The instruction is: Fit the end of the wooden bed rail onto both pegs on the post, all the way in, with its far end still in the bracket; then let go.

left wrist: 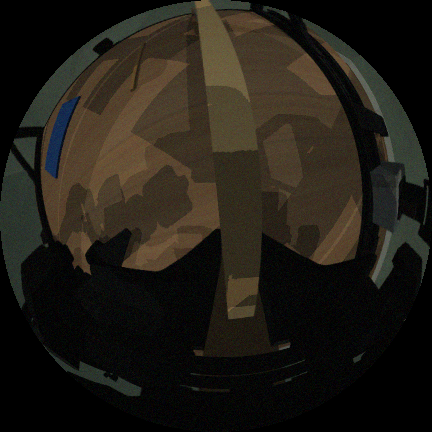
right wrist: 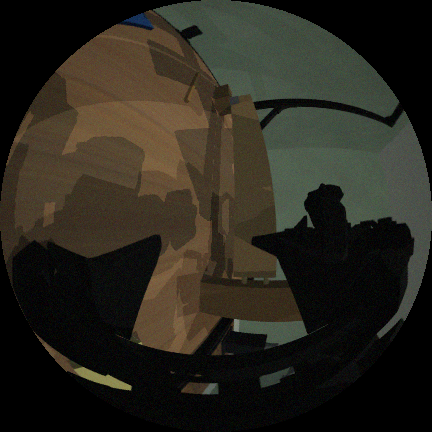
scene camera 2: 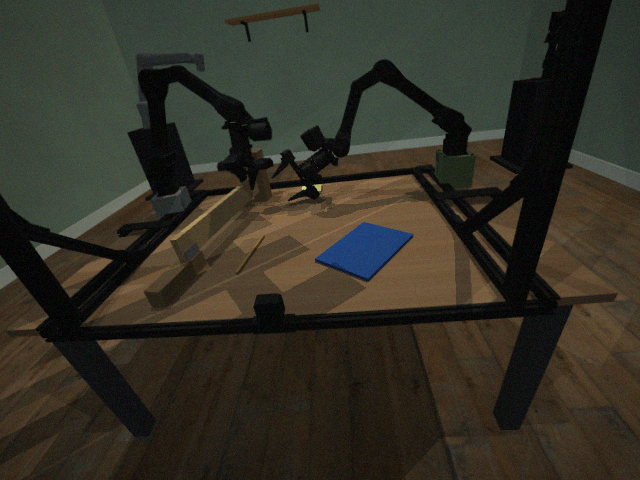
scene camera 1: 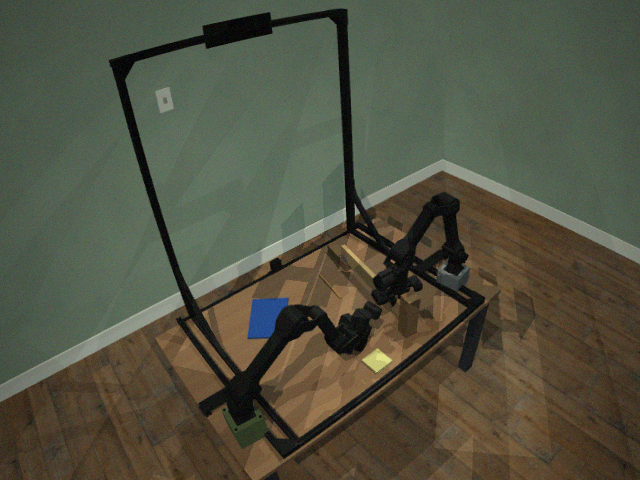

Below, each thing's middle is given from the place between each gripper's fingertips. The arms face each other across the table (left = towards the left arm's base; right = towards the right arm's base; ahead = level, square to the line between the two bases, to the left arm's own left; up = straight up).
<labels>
Now: the upright wooden post [right wrist: 227,297] 80 mm ahead of my left hand, 20 mm to the right of it and 20 mm above it. Round my left hand: blue mat [scene camera 2: 363,252] (360 mm to the right, 330 mm behind, 60 mm below); wooden bed rail [left wrist: 234,147] (170 mm behind, 30 mm to the left).
My right hand is 10 cm short of the upright wooden post, 9 cm to the right of it and 3 cm below it. From my right hand the other things lie so: blue mat: 32 cm behind, 25 cm to the right, 6 cm below; wooden bed rail: 15 cm behind, 14 cm to the left, 1 cm above.
</labels>
